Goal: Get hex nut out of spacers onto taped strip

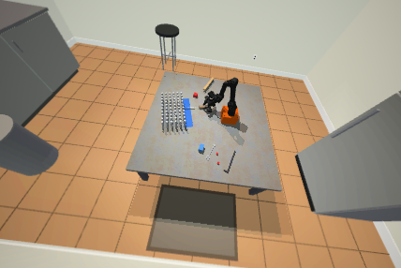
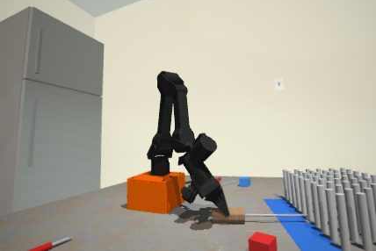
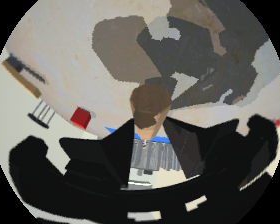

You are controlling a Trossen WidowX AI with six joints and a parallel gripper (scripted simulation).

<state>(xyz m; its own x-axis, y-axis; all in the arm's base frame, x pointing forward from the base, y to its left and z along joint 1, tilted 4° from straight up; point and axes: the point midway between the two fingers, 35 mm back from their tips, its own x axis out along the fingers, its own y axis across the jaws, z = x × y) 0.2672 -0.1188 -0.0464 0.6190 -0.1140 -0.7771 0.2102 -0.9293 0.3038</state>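
My gripper tip is now 350 mm past the red-handled tool, 280 mm to the left of it and 10 mm above it. Also, from my gripper tip: blue taped strip 170 mm ahead, 80 mm to the left, 20 mm below; then red cube 170 mm to the right, 100 mm ahead; then wooden-handled tool 100 mm ahead, 20 mm to the left, 10 mm below.
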